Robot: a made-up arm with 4 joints.
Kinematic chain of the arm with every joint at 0, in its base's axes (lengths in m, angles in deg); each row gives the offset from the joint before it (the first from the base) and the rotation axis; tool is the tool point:
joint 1: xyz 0 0 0.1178 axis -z
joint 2: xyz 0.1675 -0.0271 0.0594 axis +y
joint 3: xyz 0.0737 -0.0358 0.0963 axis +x
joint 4: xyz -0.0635 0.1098 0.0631 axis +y
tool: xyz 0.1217 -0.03 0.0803
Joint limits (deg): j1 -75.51..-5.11 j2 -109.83..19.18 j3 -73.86..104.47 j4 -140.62..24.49
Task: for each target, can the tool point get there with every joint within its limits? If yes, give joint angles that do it. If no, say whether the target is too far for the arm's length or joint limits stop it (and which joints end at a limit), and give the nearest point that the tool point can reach.
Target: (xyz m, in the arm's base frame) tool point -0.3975 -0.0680 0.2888
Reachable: no: joint limits stop it (at a limit: joint 1) | nearest point -0.1414 -0.0616 0.2387 | short by 0.261 m
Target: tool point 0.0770 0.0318 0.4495
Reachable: yes | joints -37.97 3.10 13.66 -106.78
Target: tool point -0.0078 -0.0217 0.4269
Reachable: yes | joints -18.61 -51.18 10.19 -27.71
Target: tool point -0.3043 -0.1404 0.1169
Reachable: no: joint limits stop it (at a limit: joint 1) | nearest point -0.1398 -0.1041 0.1378 | short by 0.170 m
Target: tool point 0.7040 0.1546 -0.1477
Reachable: no: too far | nearest point 0.3224 0.0708 0.1676 | short by 0.502 m
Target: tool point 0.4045 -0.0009 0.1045
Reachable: no: joint limits stop it (at a limit: joint 1, joint 2, joint 3) | nearest point 0.2879 -0.0129 0.1163 | short by 0.118 m
